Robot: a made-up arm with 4 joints.
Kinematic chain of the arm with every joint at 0, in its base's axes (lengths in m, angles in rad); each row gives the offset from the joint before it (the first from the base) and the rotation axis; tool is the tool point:
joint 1: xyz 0 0 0.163 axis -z
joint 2: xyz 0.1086 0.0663 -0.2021 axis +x
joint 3: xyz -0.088 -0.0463 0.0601 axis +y
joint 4: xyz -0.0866 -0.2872 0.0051 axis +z
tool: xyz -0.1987 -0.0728 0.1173
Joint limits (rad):
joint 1: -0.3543..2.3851
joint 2: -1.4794..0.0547
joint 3: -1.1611..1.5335
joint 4: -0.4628..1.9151
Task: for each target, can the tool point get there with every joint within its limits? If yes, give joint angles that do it. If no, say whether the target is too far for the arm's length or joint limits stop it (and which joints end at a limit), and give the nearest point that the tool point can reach.
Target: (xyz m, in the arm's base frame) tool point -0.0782 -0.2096 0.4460
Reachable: yes | joints 0.9756 -0.8805 1.2036 1.5690
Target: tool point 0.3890 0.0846 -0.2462
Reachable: no: joint limits stop it (at a limit: joint 1, joint 2, joint 4) | nearest point 0.0092 0.3329 -0.1899 | short by 0.457 m
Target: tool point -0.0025 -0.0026 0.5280
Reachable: yes | joints 1.1089 -1.1146 0.1605 1.4441
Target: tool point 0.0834 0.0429 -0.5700
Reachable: no: joint limits stop it (at a limit: joint 1, joint 2, joint 3, joint 4) | nearest point -0.0081 0.3144 -0.2193 | short by 0.453 m
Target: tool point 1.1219 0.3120 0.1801
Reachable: no: too far | nearest point 0.4045 0.1125 0.3036 | short by 0.755 m
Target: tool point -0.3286 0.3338 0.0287
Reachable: yes | joints 1.8532 -0.2357 -0.8674 0.3977
